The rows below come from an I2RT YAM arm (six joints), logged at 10 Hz.
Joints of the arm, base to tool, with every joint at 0 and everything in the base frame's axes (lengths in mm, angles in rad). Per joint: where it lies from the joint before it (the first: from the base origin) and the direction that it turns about. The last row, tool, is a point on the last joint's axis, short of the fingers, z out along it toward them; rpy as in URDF.
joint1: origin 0 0 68 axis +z
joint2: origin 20 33.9 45.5 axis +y
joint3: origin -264 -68.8 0 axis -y
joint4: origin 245 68.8 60 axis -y
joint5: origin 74 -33.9 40.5 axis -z
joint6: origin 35.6 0 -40.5 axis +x
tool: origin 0 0 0 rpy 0 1.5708 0
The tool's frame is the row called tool.
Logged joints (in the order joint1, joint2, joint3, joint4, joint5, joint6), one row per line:
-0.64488, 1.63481, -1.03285, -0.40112, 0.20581, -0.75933
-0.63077, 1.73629, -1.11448, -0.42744, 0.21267, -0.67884
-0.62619, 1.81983, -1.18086, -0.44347, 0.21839, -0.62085
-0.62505, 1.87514, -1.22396, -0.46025, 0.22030, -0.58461
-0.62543, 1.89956, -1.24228, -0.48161, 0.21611, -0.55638
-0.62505, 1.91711, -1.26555, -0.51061, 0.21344, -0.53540
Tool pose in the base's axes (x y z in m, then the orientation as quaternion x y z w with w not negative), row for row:
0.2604, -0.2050, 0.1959, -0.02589, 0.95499, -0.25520, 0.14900
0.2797, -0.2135, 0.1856, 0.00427, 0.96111, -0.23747, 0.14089
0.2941, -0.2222, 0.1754, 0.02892, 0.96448, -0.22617, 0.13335
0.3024, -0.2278, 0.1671, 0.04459, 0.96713, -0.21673, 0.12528
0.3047, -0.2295, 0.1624, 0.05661, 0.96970, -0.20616, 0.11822
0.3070, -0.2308, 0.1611, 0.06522, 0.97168, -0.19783, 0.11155
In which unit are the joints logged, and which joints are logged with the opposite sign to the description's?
The joints are logged in radians. Opposite sign: joint3.
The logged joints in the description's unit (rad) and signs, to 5 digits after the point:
-0.64488, 1.63481, 1.03285, -0.40112, 0.20581, -0.75933
-0.63077, 1.73629, 1.11448, -0.42744, 0.21267, -0.67884
-0.62619, 1.81983, 1.18086, -0.44347, 0.21839, -0.62085
-0.62505, 1.87514, 1.22396, -0.46025, 0.22030, -0.58461
-0.62543, 1.89956, 1.24228, -0.48161, 0.21611, -0.55638
-0.62505, 1.91711, 1.26555, -0.51061, 0.21344, -0.53540

